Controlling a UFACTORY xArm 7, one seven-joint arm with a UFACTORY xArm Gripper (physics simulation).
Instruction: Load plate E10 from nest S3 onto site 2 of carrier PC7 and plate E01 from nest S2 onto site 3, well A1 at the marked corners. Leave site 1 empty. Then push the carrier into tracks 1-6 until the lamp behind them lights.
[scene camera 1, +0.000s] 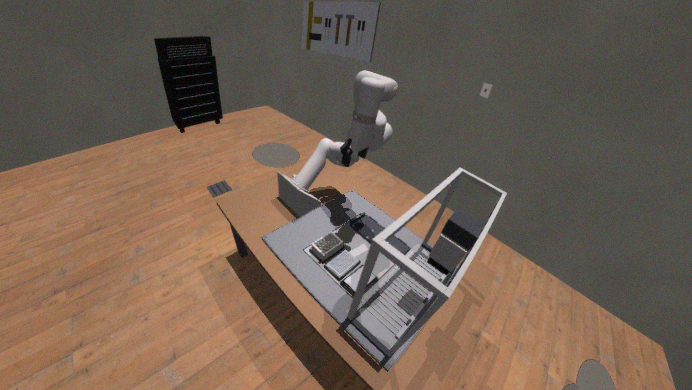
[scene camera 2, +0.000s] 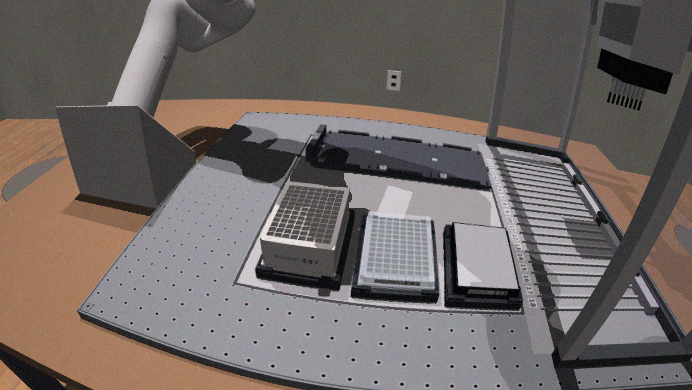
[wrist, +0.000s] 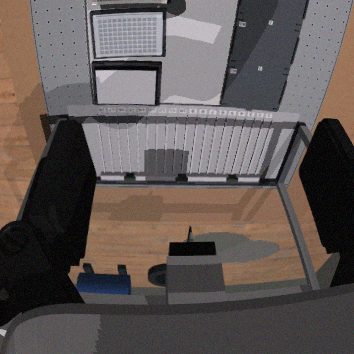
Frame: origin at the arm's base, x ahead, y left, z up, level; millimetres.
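Seen in the pictures: gripper, fingertip midpoint: (scene camera 1: 353, 160) (wrist: 202, 144); arm's base, origin of the base link: (scene camera 1: 299, 186) (scene camera 2: 126, 129).
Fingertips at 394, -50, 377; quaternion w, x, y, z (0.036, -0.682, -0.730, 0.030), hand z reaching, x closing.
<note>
Pixels of each thing's middle, then the offset from my fingertips to it, as dx, dy, dz.
- dark carrier, body centre: (scene camera 2: 404, 153) (wrist: 266, 43) (scene camera 1: 379, 235) +97, +192, -454
- clear gridded plate, body centre: (scene camera 2: 398, 248) (wrist: 127, 34) (scene camera 1: 342, 263) +96, -75, -450
- flat white-topped plate, body centre: (scene camera 2: 483, 258) (wrist: 125, 85) (scene camera 1: 359, 279) +207, -80, -450
- tall deep-well plate, body centre: (scene camera 2: 307, 226) (scene camera 1: 327, 245) -14, -70, -437
- multi-tip pipetting head, body centre: (scene camera 2: 633, 70) (wrist: 190, 259) (scene camera 1: 443, 259) +433, +54, -191
My open gripper (scene camera 1: 355, 154) (wrist: 202, 144) hangs high near the arm's base, with no object between its fingers. The dark carrier (scene camera 2: 400, 155) (scene camera 1: 372, 227) (wrist: 265, 55) lies along the back of the pegboard. It bears no plate; its right end is at the track entrance. A clear gridded plate (scene camera 2: 398, 247) (scene camera 1: 342, 264) (wrist: 127, 35) sits in the middle nest. A flat white-topped plate (scene camera 2: 484, 255) (wrist: 126, 87) sits in the nest nearest the numbered tracks (scene camera 2: 545, 186) (scene camera 1: 392, 295) (wrist: 220, 145). Both plates' labels are unreadable. The lamps (scene camera 2: 577, 179) behind the tracks look dark.
A tall deep-well plate (scene camera 2: 305, 215) (scene camera 1: 327, 246), seemingly marked E07, stands in the nest nearest the base. A grey frame (scene camera 1: 417, 212) (scene camera 2: 632, 225) rises around the tracks. A multi-tip pipetting head (scene camera 2: 635, 72) hangs inside it. The grey base stand (scene camera 2: 107, 155) is at the left.
</note>
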